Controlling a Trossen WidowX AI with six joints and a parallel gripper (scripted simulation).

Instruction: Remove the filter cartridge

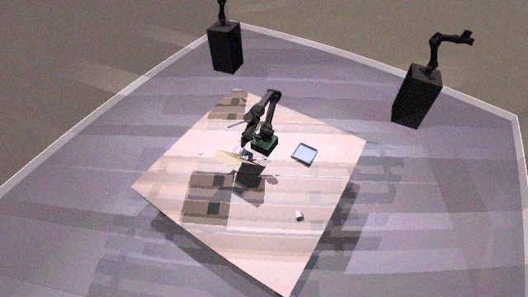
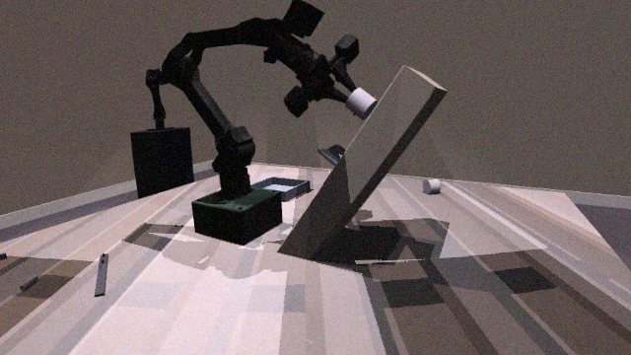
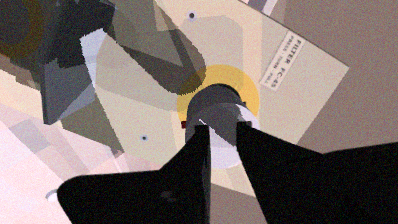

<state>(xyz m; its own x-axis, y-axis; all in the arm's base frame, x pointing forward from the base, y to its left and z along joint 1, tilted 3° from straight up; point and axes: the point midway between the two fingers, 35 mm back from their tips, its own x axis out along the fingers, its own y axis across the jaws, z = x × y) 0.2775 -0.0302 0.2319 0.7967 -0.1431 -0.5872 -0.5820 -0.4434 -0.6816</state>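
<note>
My gripper tip is 110 mm above the service panel and 20 mm short of it. The rest, counted from my gripper tip: filter cartridge 10 mm below, 10 mm ahead; then small white rod 510 mm behind, 380 mm to the right, 290 mm below; then blue-grey tray 330 mm to the left, 330 mm behind, 280 mm below.
</note>
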